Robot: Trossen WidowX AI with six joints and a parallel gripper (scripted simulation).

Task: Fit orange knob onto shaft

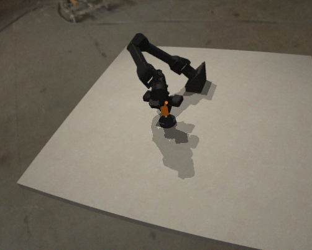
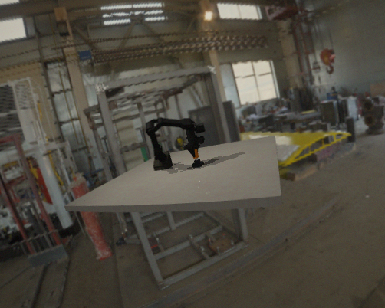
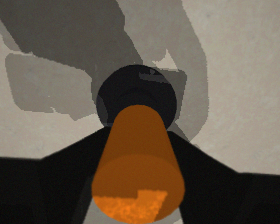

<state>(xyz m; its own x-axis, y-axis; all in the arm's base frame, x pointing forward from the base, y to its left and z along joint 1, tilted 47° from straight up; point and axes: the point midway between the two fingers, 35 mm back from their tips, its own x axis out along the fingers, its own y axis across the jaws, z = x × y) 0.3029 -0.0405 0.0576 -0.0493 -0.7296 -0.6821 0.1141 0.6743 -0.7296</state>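
The orange knob lies 30 mm above my gripper tip. From my gripper tip the other things lie so: round pedestal 40 mm below.
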